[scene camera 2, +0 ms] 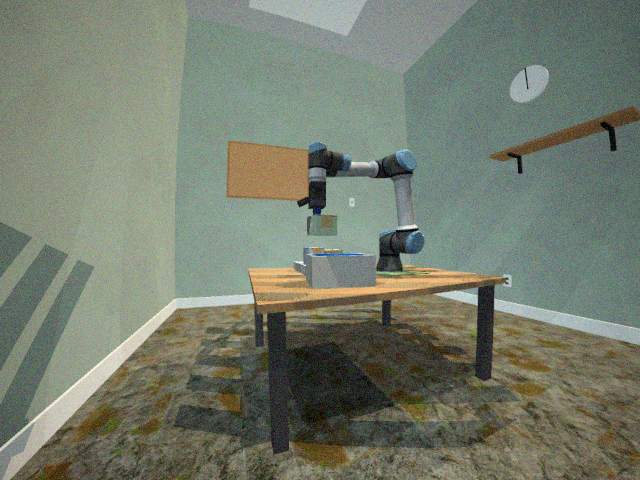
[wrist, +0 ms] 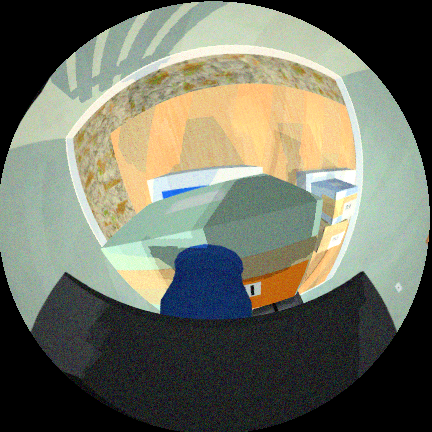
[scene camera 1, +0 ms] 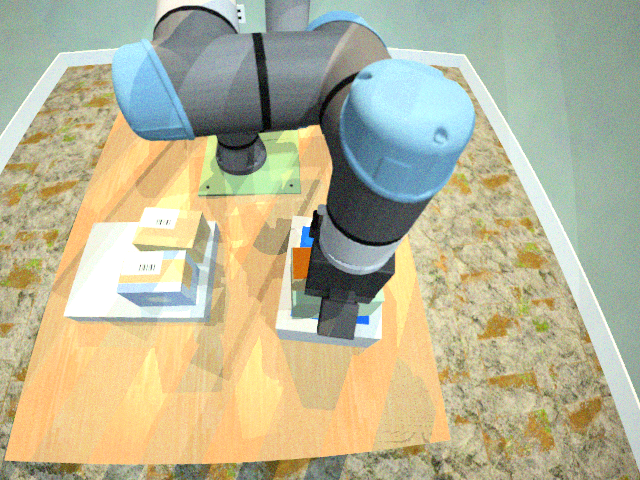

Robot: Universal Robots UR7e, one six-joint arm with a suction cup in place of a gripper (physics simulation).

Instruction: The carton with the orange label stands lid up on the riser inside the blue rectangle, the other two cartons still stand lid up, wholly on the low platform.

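Frame: origin at the arm's base, x ahead, y left, z up, level; metres.
Where they show: hand at its tool point: (wrist: pixel 209 253); arm's base at its link origin: (scene camera 2: pixel 389 270) (scene camera 1: pixel 241 156).
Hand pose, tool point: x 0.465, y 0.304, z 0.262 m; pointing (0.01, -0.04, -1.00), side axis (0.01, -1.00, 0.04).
Note:
Things, the pixels of their top centre, and the offset from my tool point. Level surfaces: height alone.
- tall white riser at its top centre: (scene camera 1: pixel 333 272) (scene camera 2: pixel 338 254) dx -0.089, dy +0.007, dz -0.149 m
- blue rectangle at its top centre: (scene camera 1: pixel 333 272) (scene camera 2: pixel 338 254) dx -0.089, dy +0.007, dz -0.149 m
- tan carton at its top centre: (scene camera 1: pixel 151 271) (wrist: pixel 346 204) (scene camera 2: pixel 313 247) dx -0.022, dy -0.346, dz -0.123 m
- low white platform at its top centre: (scene camera 1: pixel 142 265) (wrist: pixel 334 204) dx -0.060, dy -0.430, dz -0.221 m
- wooden table at its surface level: dz -0.269 m
My suction gripper (scene camera 2: pixel 316 211) (wrist: pixel 209 252) holds the green and tan carton with the orange label (scene camera 1: pixel 301 262) (scene camera 2: pixel 314 227) (wrist: pixel 280 285) by its top face. The carton is about level, label face up, with a clear gap between it and the tall white riser (scene camera 1: pixel 297 327) (scene camera 2: pixel 341 272). Parts of the blue rectangle (scene camera 1: pixel 306 236) (scene camera 2: pixel 341 254) (wrist: pixel 182 192) show around the carton. A blue and tan carton (scene camera 1: pixel 155 295) (wrist: pixel 334 186) and a tan carton behind it (scene camera 1: pixel 168 240) (wrist: pixel 331 237) stand on the low white platform (scene camera 1: pixel 98 273). In scene camera 1 the wrist hides the cup.
The arm's base stands on a green plate (scene camera 1: pixel 248 186) at the back of the wooden table (scene camera 1: pixel 248 413) (scene camera 2: pixel 439 283). The low platform is left of the riser in scene camera 1. A wall shelf (scene camera 2: pixel 568 133) and a brown board (scene camera 2: pixel 266 170) hang on the walls.

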